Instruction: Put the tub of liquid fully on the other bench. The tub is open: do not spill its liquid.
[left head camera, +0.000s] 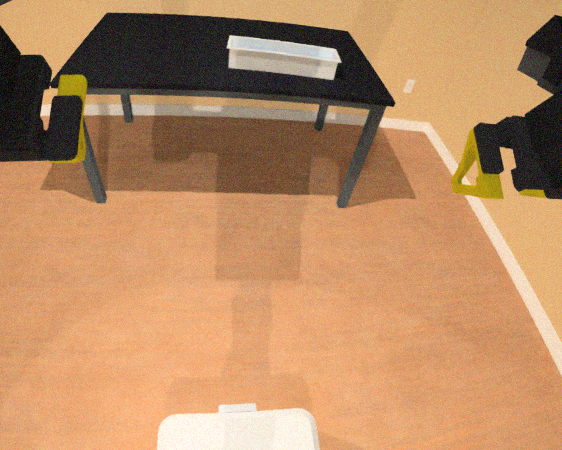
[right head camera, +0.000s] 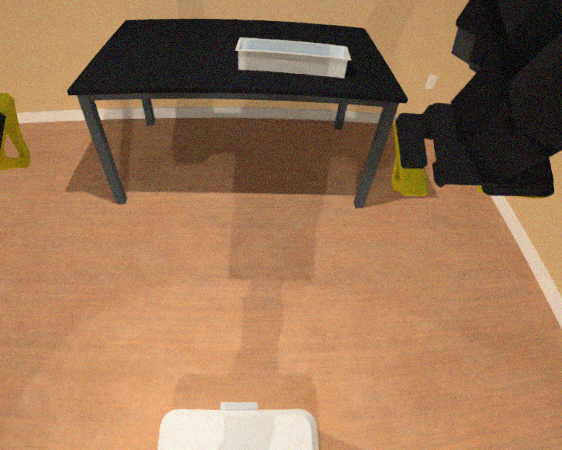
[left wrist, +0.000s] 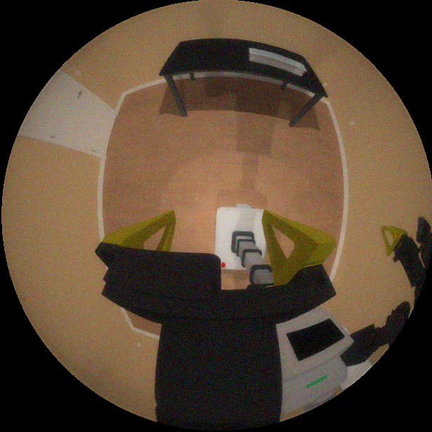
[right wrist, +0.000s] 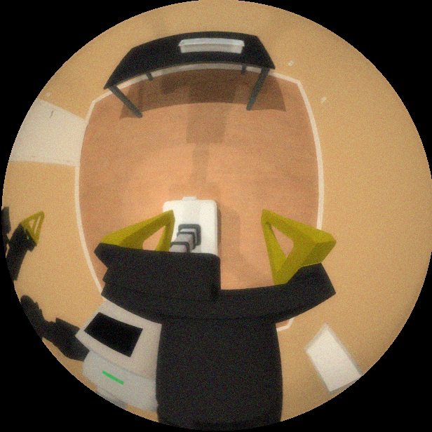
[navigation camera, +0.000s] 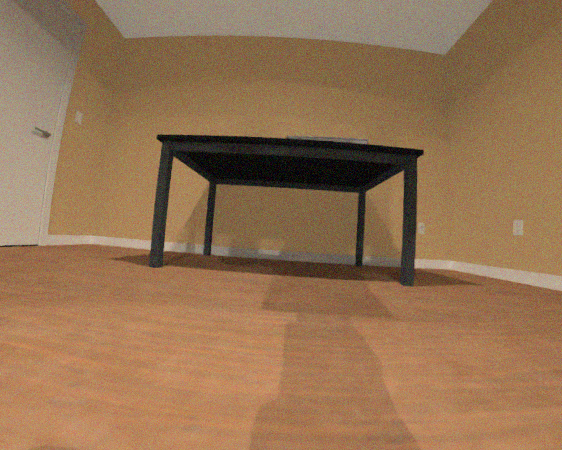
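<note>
The long, open, whitish translucent tub (left head camera: 282, 59) (right head camera: 292, 61) (left wrist: 277, 61) (right wrist: 211, 47) stands upright on the right part of the black bench (left head camera: 150, 55) (right head camera: 170, 60) (left wrist: 210, 56) (right wrist: 150, 54) (navigation camera: 225, 145). Its inside looks pale blue; the liquid's level cannot be made out. In the navigation camera the tub's rim (navigation camera: 327, 139) shows above the bench edge. My left gripper (left head camera: 70, 120) (left wrist: 218, 214) is open and empty, well apart from the bench and tub. My right gripper (left head camera: 505, 191) (right head camera: 445, 189) (right wrist: 217, 214) is open and empty, also away from them. A second bench does not show.
The bench's front legs (left head camera: 95, 175) (left head camera: 357, 165) stand on the wooden floor (left head camera: 150, 310), with a tan wall behind. My white base (left head camera: 237, 430) (right head camera: 239, 430) is at the bottom, a floor's width from the bench. A white door (left wrist: 67, 115) (navigation camera: 30, 130) is at the left.
</note>
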